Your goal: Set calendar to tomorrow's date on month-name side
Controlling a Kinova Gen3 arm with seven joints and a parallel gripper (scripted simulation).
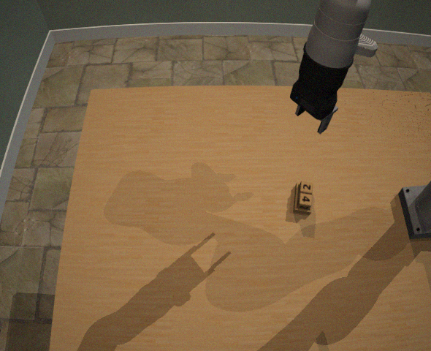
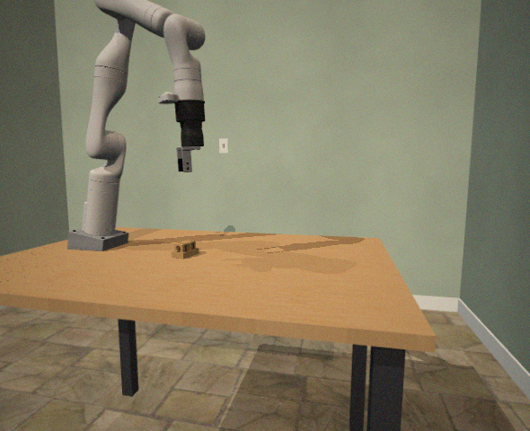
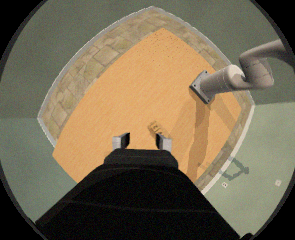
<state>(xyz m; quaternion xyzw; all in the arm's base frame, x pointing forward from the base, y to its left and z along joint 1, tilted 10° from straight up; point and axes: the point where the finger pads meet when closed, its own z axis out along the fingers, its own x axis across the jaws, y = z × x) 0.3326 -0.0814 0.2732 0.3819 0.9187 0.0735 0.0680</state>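
Now: hand 250 mm above the tray, 60 mm to the right of it and 40 mm past it.
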